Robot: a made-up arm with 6 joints. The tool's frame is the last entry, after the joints. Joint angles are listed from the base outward.
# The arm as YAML. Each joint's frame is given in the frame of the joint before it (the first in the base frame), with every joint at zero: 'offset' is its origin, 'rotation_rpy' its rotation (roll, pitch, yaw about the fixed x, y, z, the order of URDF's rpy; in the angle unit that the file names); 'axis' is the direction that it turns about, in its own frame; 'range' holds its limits. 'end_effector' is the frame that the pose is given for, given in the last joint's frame.
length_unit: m
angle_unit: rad
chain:
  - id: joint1
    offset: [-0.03, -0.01, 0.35]
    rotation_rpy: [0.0, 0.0, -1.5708]
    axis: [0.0, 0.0, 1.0]
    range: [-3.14, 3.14]
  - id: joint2
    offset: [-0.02, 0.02, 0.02]
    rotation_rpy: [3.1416, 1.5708, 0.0]
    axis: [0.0, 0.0, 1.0]
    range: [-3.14, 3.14]
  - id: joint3
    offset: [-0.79, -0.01, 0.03]
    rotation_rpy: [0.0, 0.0, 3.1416]
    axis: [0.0, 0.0, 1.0]
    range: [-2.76, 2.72]
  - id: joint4
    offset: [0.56, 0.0, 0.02]
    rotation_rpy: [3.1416, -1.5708, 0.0]
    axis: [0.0, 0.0, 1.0]
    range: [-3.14, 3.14]
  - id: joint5
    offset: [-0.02, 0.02, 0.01]
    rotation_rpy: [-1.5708, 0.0, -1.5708]
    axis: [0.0, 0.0, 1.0]
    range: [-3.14, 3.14]
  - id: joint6
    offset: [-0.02, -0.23, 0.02]
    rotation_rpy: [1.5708, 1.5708, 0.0]
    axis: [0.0, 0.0, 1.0]
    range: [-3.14, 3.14]
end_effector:
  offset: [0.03, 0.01, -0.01]
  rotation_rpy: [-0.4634, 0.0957, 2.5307]
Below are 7 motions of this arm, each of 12 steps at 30 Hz.
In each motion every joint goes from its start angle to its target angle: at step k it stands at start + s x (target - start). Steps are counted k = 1, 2, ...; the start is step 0. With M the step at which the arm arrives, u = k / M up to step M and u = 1 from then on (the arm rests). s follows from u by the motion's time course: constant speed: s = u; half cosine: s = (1 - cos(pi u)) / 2; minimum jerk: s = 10 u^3 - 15 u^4 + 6 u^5.
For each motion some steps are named. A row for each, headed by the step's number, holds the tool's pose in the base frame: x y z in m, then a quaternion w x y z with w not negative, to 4 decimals.
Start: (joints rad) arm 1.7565 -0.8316 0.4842 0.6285 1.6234 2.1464
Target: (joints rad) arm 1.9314 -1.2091 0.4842 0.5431 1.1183 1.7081
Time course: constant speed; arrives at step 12
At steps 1, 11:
1: -0.1034 -0.6835 1.4730 0.6857 -0.2693 -0.4427 -0.5113
11: 0.1426 -1.0178 1.2779 0.7770 -0.0365 -0.1138 -0.6180

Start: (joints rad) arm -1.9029 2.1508 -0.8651 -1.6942 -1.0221 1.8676
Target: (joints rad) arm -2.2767 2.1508 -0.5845 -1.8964 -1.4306 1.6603
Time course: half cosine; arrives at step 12
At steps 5, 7, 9, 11, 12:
5: -0.3843 -1.3297 -0.0105 0.7632 0.4261 0.4620 0.1502
7: -0.4969 -1.2778 -0.0725 0.7321 0.4598 0.4762 0.1607
9: -0.5878 -1.2200 -0.1240 0.7073 0.4854 0.4828 0.1760
11: -0.6368 -1.1817 -0.1525 0.6943 0.4985 0.4842 0.1872
12: -0.6431 -1.1764 -0.1562 0.6927 0.5001 0.4842 0.1888

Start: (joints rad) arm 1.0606 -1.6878 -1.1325 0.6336 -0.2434 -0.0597
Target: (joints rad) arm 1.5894 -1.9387 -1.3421 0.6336 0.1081 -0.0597
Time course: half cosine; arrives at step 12
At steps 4, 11, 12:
4: -0.3629 -0.8308 -0.5374 0.0279 0.1648 0.9682 0.1864
11: -0.0638 -0.6393 -0.6863 0.0816 0.0079 -0.9643 -0.2518
12: -0.0591 -0.6333 -0.6888 0.0845 0.0121 -0.9637 -0.2529

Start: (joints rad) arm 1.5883 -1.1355 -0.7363 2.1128 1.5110 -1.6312
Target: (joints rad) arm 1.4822 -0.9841 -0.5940 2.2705 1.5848 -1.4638
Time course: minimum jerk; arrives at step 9
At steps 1, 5, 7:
1: -0.2518 -1.2831 0.4372 0.4359 -0.4081 -0.7983 -0.0783
5: -0.3253 -1.2602 0.5901 0.3482 -0.5199 -0.7792 -0.0370
7: -0.3628 -1.2380 0.6725 0.2981 -0.5739 -0.7626 -0.0141

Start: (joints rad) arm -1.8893 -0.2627 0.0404 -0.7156 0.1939 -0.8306
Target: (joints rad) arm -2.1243 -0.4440 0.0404 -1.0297 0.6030 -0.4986
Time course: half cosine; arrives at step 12
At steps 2, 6, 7, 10, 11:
2: 0.1485 0.3421 1.8983 0.3402 0.0037 0.1600 -0.9266
6: 0.1950 0.4198 1.8615 0.3241 0.0678 0.1138 -0.9367
7: 0.2117 0.4428 1.8474 0.3202 0.0847 0.0943 -0.9388
10: 0.2570 0.4952 1.8081 0.3126 0.1186 0.0391 -0.9416
11: 0.2652 0.5035 1.8009 0.3116 0.1232 0.0288 -0.9418

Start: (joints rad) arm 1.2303 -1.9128 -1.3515 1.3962 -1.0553 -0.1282
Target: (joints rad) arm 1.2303 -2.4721 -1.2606 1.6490 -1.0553 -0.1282
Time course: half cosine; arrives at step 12
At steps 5, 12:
5: -0.0479 -0.5099 -0.6751 0.5198 0.3812 0.6224 0.4439
12: 0.0579 -0.1967 -0.8233 0.4979 0.4908 0.5113 0.4998

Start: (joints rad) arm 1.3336 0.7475 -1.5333 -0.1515 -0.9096 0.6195
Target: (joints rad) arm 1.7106 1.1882 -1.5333 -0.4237 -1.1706 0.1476
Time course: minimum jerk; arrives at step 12
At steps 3, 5, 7, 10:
3: -0.1192 -0.0215 1.3056 0.1750 -0.1422 -0.8577 0.4620
5: -0.1195 0.0726 1.2897 0.2277 -0.0910 -0.8447 0.4758
7: -0.1471 0.1867 1.2544 0.2882 -0.0379 -0.8208 0.4918
10: -0.2037 0.2898 1.2016 0.3414 0.0034 -0.7923 0.5057

